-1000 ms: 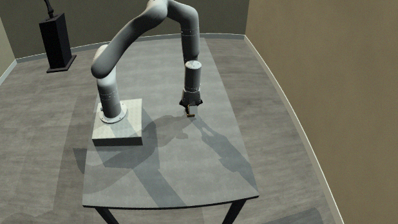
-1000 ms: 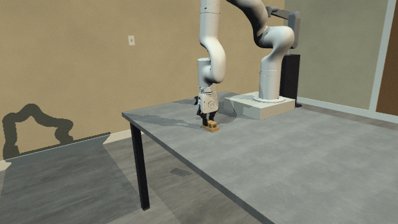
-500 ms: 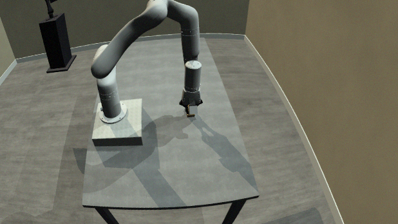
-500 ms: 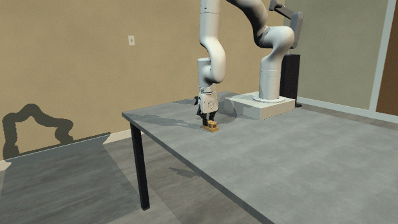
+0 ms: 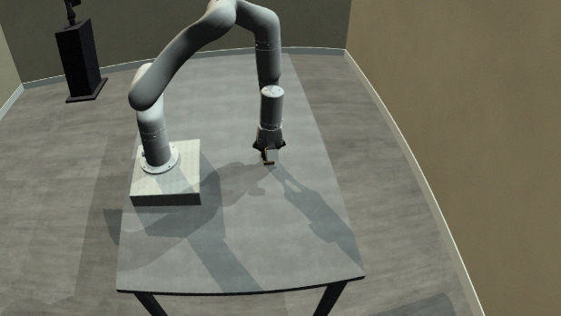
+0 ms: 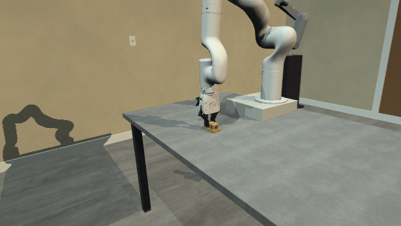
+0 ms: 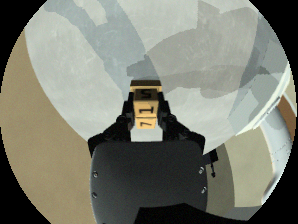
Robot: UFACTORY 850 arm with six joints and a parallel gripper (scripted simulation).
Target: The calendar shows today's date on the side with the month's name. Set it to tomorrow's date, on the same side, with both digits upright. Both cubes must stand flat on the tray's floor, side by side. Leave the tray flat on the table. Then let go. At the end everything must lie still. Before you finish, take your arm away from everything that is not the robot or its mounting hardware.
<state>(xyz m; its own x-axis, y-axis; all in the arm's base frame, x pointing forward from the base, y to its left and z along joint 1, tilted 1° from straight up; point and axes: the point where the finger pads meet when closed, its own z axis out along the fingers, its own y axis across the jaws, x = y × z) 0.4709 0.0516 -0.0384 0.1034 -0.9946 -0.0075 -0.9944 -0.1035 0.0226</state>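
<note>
Now: hand 2 cm to the right of the small wooden calendar tray and 3 cm above it.
</note>
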